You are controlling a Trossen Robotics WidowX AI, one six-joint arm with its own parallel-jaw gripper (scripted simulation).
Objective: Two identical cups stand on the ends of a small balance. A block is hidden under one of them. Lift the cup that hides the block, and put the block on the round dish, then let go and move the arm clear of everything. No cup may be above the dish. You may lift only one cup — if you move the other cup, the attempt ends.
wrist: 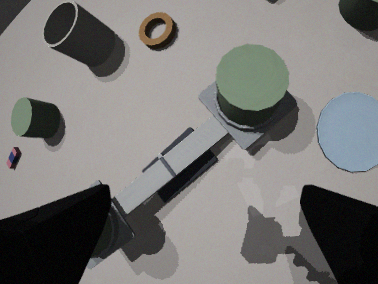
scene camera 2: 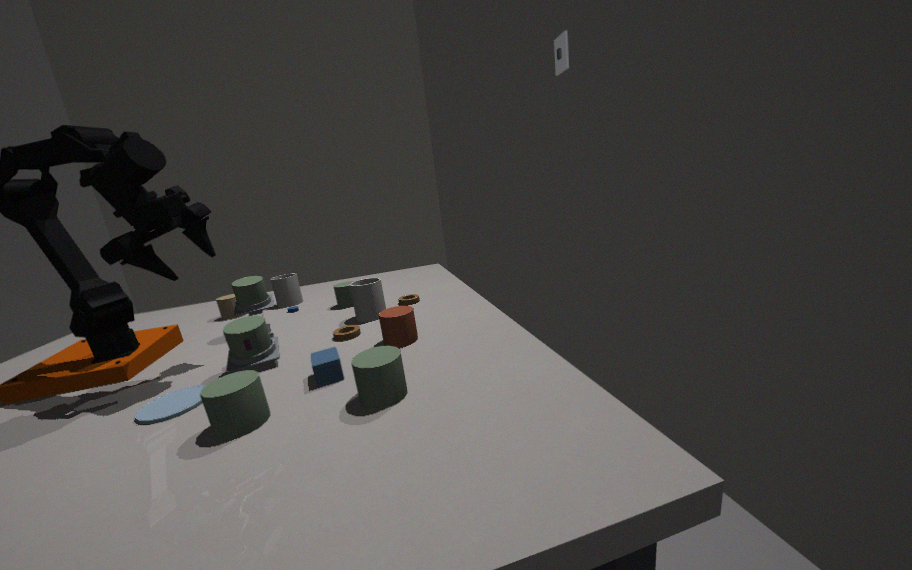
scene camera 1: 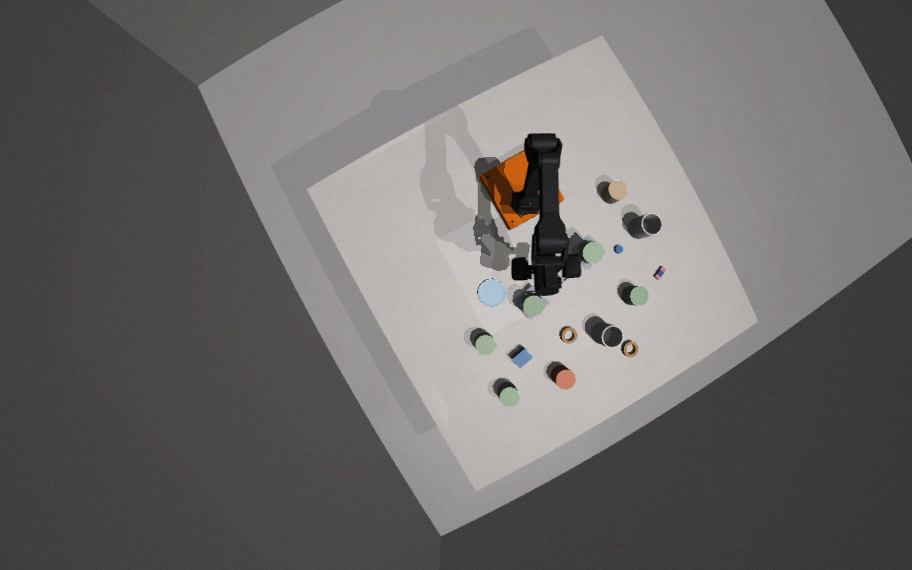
Labels:
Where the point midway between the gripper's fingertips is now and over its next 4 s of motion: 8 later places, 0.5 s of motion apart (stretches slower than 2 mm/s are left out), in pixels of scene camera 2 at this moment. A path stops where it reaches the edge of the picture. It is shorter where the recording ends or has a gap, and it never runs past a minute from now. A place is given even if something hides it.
The gripper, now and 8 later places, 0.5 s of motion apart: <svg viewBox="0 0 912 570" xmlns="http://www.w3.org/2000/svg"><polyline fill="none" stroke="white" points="196,267 220,285 238,306 244,316 248,328 250,339 250,344 248,338 246,329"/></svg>

